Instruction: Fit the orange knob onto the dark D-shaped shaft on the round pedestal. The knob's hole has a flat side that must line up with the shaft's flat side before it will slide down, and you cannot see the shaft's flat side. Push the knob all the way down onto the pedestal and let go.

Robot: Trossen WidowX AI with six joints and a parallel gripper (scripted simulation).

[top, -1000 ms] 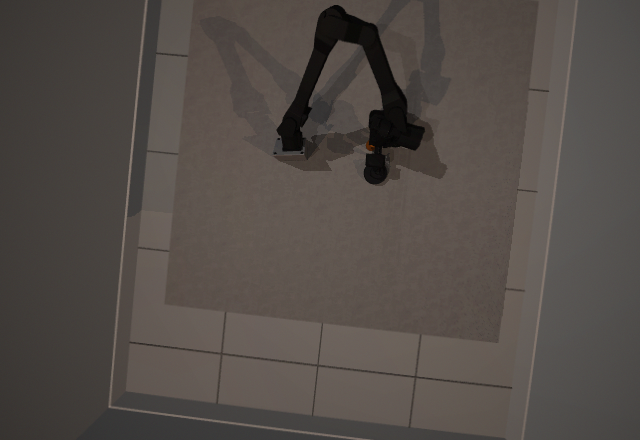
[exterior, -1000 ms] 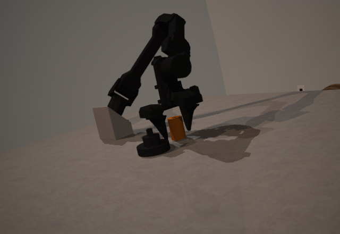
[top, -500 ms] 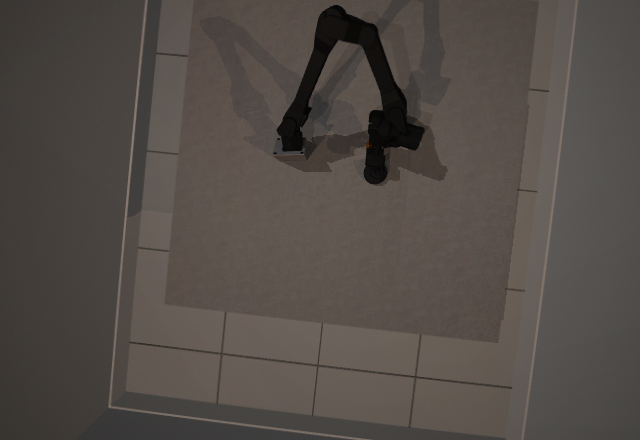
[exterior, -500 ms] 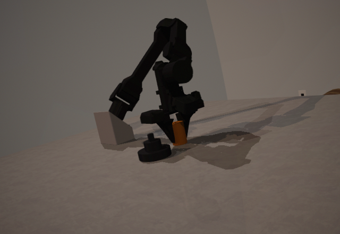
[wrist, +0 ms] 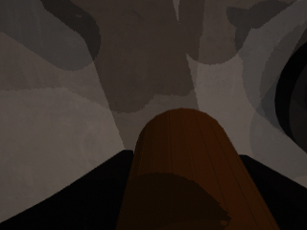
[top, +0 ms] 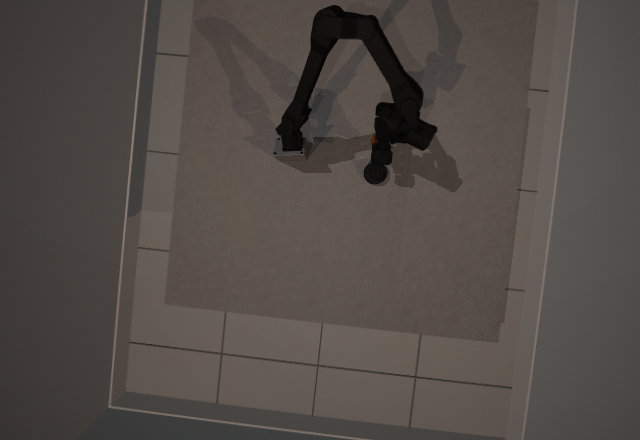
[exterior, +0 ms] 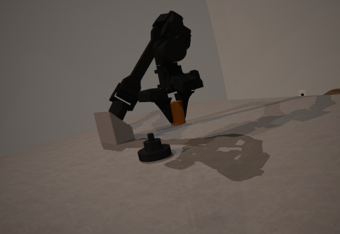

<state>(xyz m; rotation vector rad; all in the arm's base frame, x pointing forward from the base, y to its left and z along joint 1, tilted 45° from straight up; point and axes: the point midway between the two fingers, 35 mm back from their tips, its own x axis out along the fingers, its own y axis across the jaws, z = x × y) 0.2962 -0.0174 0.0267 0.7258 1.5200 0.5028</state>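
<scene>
The dark round pedestal lies 110 mm to the right of my gripper tip and 30 mm below it. Also, from my gripper tip: orange knob 20 mm above.
</scene>
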